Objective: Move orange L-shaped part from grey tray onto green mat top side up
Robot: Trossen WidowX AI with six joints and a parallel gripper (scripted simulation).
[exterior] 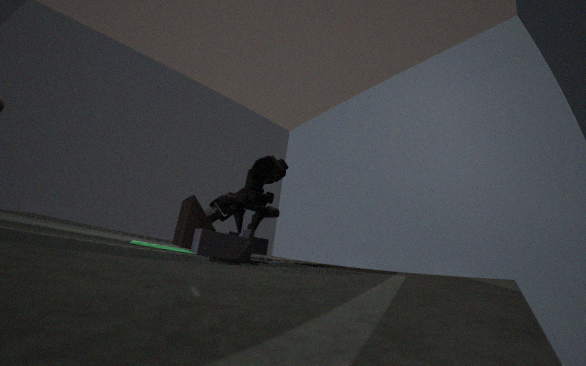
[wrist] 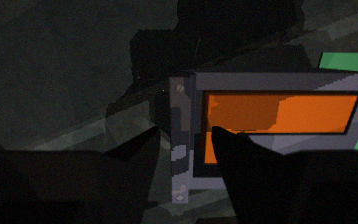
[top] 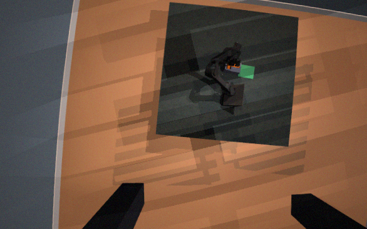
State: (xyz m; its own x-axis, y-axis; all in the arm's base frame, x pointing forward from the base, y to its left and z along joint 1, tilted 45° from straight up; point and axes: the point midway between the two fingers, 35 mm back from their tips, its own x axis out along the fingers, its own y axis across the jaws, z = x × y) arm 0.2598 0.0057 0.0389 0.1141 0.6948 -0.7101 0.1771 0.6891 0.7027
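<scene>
The orange L-shaped part lies 50 mm to the right of my gripper tip, 20 mm below it and 20 mm behind it. From my gripper tip the other things lie so: green mat 220 mm to the right, 90 mm below, 40 mm behind.
</scene>
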